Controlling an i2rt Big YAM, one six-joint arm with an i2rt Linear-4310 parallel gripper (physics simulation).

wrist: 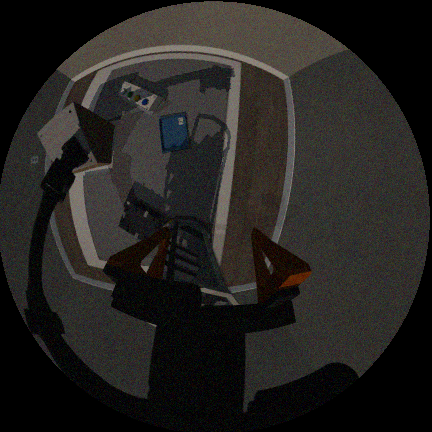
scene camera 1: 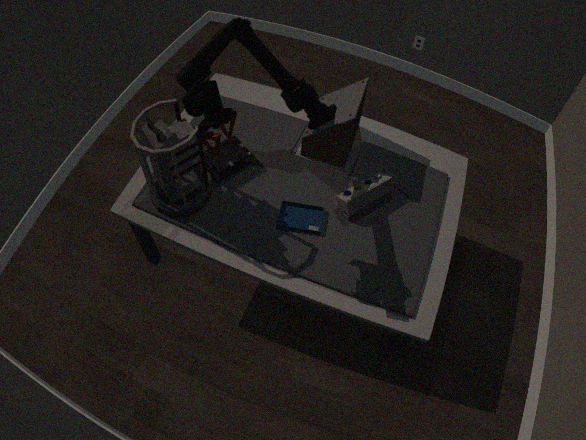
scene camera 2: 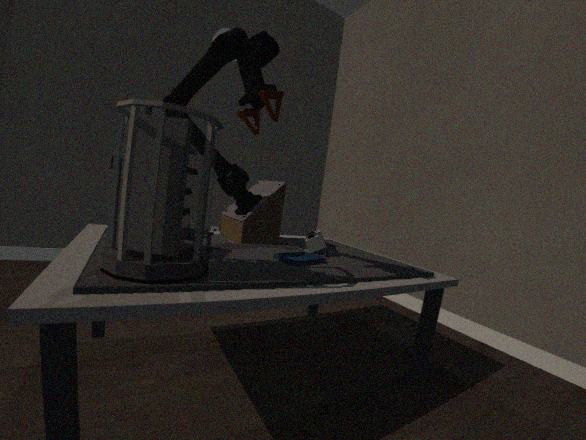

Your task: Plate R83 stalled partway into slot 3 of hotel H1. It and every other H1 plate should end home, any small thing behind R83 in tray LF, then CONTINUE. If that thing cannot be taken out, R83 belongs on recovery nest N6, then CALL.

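Seen in the pictures: gripper, fingertip midpoint: [wrist: 209, 231] [scene camera 1: 223, 145] [scene camera 2: 265, 128]; arm's base, origin of the base link: [wrist: 75, 151] [scene camera 1: 323, 118] [scene camera 2: 249, 205].
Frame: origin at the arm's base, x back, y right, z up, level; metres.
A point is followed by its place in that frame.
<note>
My gripper [scene camera 1: 221, 138] @[x -0.431, y 0.238, z 0.238 m] [scene camera 2: 266, 126] @[x -0.431, y 0.238, z 0.238 m] [wrist: 209, 231] @[x -0.431, y 0.238, z 0.238 m] is open and empty, with orange fingers wide apart. It hangs in the air beside the tall round plate hotel; in the second scene view its fingertips are near the height of the hotel's top, to the right. The hotel [scene camera 1: 149, 148] @[x -0.477, y 0.471, z 0.220 m] [scene camera 2: 127, 185] @[x -0.442, y 0.557, z 0.044 m] is a barred cylinder at the table's left end. Dark shelves show inside it, but plate R83, its slot and any small thing behind it cannot be made out. A blue tray [scene camera 1: 299, 218] @[x -0.376, y -0.001, z -0.149 m] [scene camera 2: 303, 258] @[x -0.355, y -0.037, z -0.149 m] [wrist: 173, 134] @[x -0.374, y 0.004, z -0.149 m] with a white label lies mid-table; its tag is unreadable.
A dark low block [scene camera 1: 243, 161] @[x -0.180, y 0.269, z -0.147 m] [wrist: 141, 207] @[x -0.210, y 0.284, z -0.146 m] stands beside the hotel. A box with coloured buttons [scene camera 1: 370, 199] @[x -0.256, y -0.237, z -0.102 m] [scene camera 2: 315, 244] @[x -0.305, y -0.139, z -0.109 m] [wrist: 138, 97] @[x -0.239, y -0.175, z -0.083 m] stands beyond the tray. The arm's wedge-shaped base [scene camera 1: 332, 142] @[x -0.086, y -0.055, z -0.034 m] [scene camera 2: 266, 222] @[x -0.085, y -0.044, z -0.060 m] [wrist: 98, 132] @[x -0.086, y -0.052, z -0.050 m] is at the back edge. The light is dim.
</note>
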